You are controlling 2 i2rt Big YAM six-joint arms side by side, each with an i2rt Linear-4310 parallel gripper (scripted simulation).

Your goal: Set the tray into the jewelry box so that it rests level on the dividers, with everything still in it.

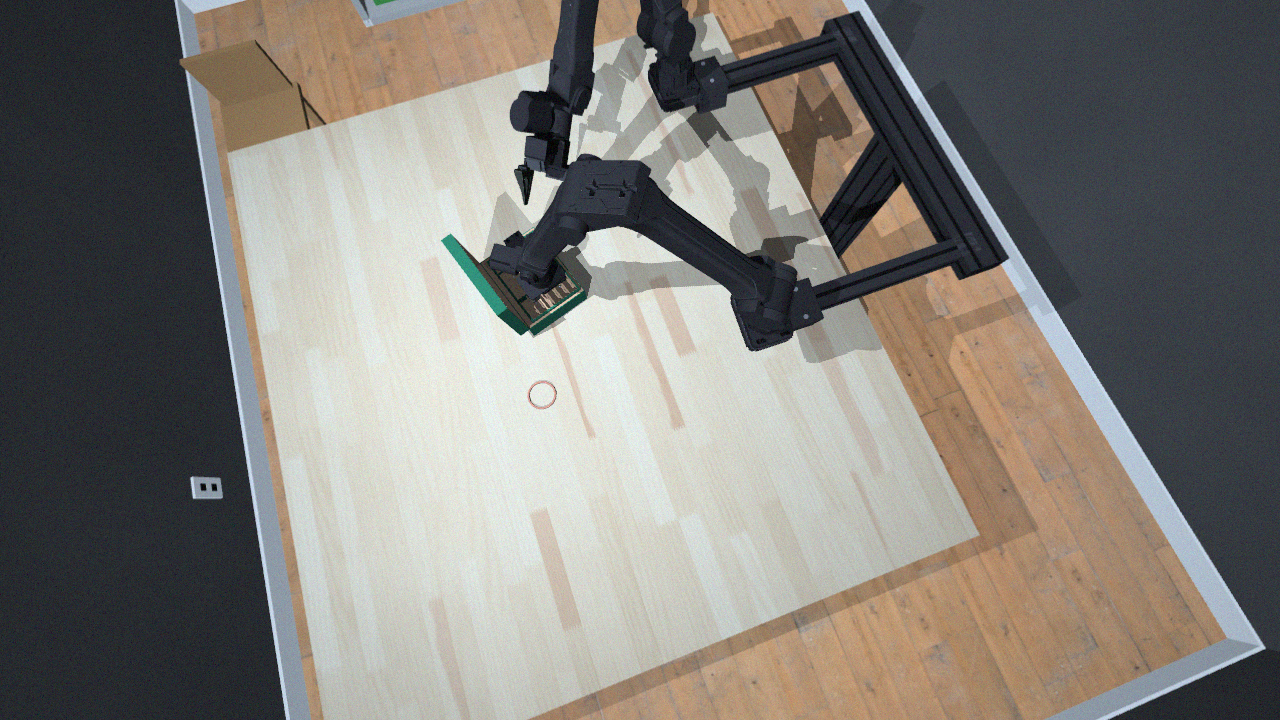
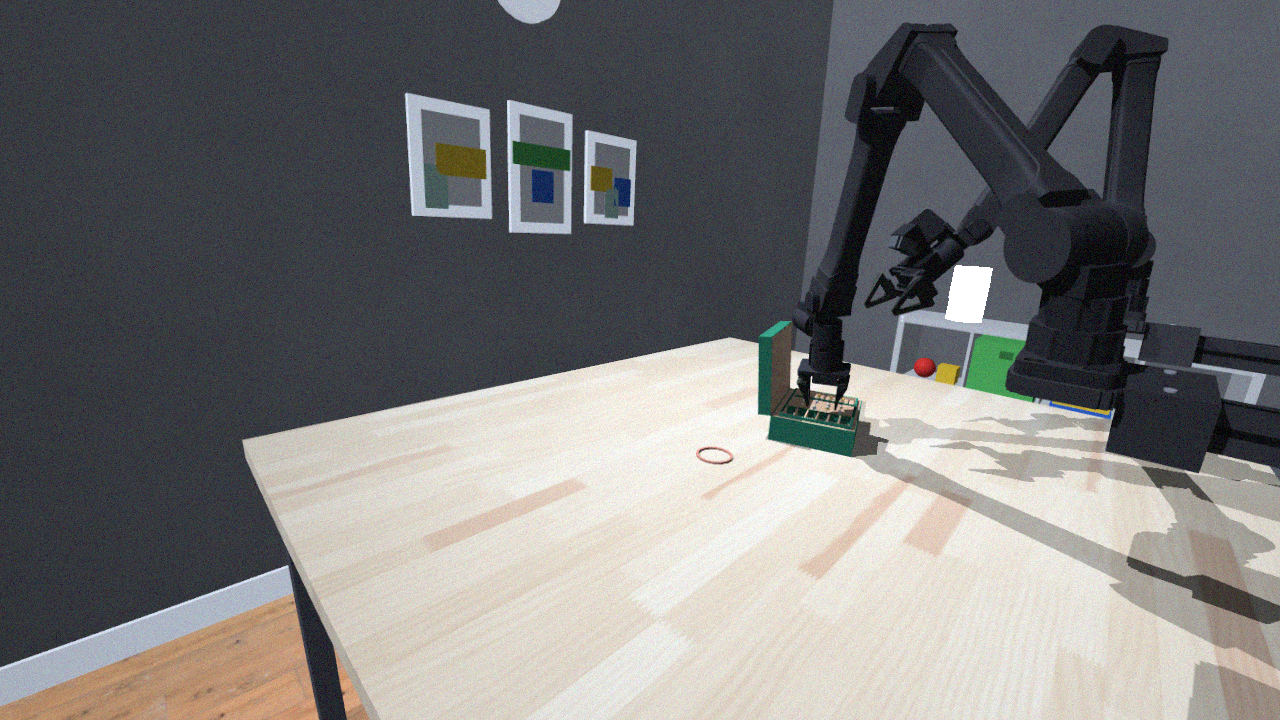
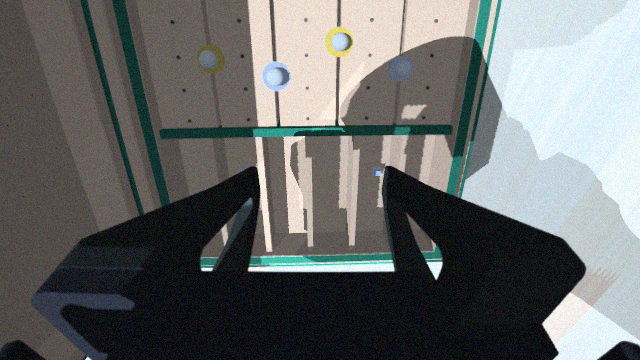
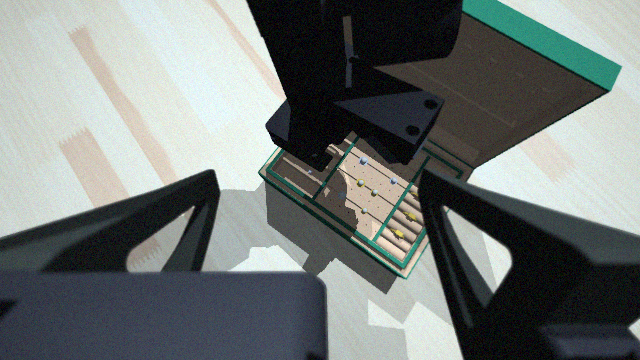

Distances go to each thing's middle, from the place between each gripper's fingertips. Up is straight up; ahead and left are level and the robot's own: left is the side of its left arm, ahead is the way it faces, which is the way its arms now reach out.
Scene:
The green-rimmed tray (image 2: 792, 409) is 2 cm ahead of my left hand (image 2: 821, 407), 5 cm to the right of it and 4 cm below it.
Now: the green-rimmed tray 90 mm ahead of my right hand (image 2: 878, 309), 30 mm to the left of it and 260 mm below it.

